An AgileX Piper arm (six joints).
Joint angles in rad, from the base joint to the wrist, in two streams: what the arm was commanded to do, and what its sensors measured. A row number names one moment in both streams.
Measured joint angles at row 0: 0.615 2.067 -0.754 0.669 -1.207 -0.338
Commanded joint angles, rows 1 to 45: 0.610 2.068 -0.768 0.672 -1.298 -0.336; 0.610 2.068 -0.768 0.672 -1.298 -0.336; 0.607 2.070 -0.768 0.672 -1.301 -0.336; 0.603 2.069 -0.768 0.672 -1.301 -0.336; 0.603 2.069 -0.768 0.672 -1.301 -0.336; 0.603 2.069 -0.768 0.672 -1.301 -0.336; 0.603 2.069 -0.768 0.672 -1.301 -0.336; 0.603 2.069 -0.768 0.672 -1.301 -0.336; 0.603 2.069 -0.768 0.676 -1.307 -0.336; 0.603 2.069 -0.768 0.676 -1.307 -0.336; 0.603 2.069 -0.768 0.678 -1.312 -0.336; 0.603 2.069 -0.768 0.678 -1.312 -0.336; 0.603 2.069 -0.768 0.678 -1.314 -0.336; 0.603 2.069 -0.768 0.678 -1.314 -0.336; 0.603 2.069 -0.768 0.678 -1.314 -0.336; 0.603 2.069 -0.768 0.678 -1.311 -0.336; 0.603 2.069 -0.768 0.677 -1.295 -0.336; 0.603 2.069 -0.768 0.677 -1.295 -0.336; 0.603 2.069 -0.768 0.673 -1.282 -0.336; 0.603 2.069 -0.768 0.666 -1.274 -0.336; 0.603 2.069 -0.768 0.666 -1.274 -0.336; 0.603 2.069 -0.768 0.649 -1.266 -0.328; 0.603 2.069 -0.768 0.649 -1.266 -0.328; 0.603 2.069 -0.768 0.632 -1.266 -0.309; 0.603 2.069 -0.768 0.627 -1.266 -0.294; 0.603 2.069 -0.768 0.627 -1.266 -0.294; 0.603 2.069 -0.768 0.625 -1.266 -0.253; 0.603 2.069 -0.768 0.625 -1.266 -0.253; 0.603 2.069 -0.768 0.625 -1.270 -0.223; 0.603 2.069 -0.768 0.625 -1.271 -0.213; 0.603 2.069 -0.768 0.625 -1.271 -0.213; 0.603 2.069 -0.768 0.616 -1.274 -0.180; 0.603 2.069 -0.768 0.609 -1.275 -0.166; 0.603 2.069 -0.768 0.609 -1.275 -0.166; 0.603 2.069 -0.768 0.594 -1.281 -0.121; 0.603 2.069 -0.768 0.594 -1.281 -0.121; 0.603 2.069 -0.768 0.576 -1.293 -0.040; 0.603 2.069 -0.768 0.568 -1.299 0.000; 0.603 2.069 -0.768 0.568 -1.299 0.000; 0.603 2.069 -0.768 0.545 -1.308 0.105; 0.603 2.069 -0.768 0.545 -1.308 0.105; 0.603 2.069 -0.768 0.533 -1.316 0.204; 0.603 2.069 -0.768 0.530 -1.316 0.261; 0.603 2.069 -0.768 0.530 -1.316 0.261; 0.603 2.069 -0.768 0.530 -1.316 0.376
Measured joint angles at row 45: 0.601 2.070 -0.738 0.646 -1.221 0.195
